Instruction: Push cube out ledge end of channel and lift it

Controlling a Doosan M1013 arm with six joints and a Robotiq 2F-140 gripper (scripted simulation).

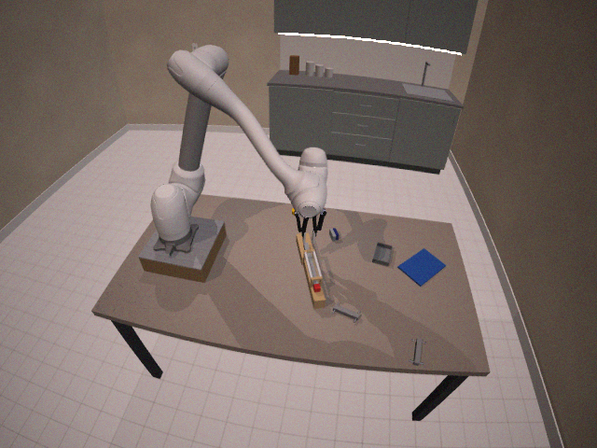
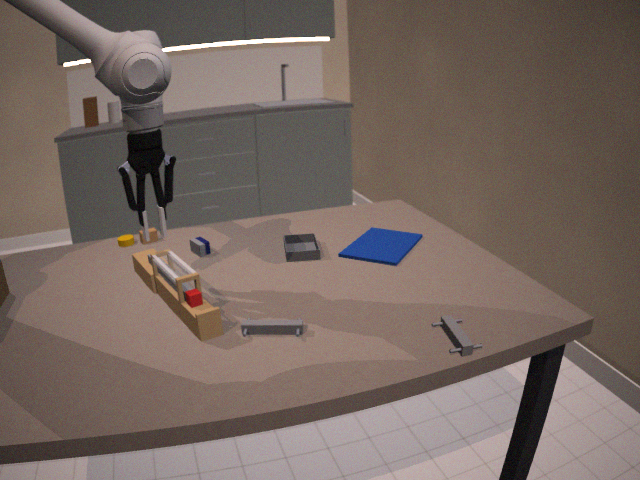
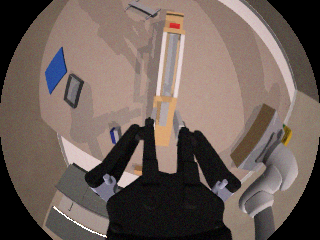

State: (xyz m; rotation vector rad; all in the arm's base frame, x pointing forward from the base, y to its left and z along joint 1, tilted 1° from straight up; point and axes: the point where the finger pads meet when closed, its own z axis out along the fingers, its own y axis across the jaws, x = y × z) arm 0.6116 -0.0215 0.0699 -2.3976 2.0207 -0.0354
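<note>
Right now my hand is 20 cm to the left of the red cube, 9 cm above it and 3 cm short of it. The rest, counted from my hand: blue-and-grey block (17 cm to the left, 14 cm below, 13 cm ahead); tan block (34 cm to the left, 14 cm below, 1 cm ahead); channel (10 cm to the right, 10 cm below, 2 cm ahead).
</note>
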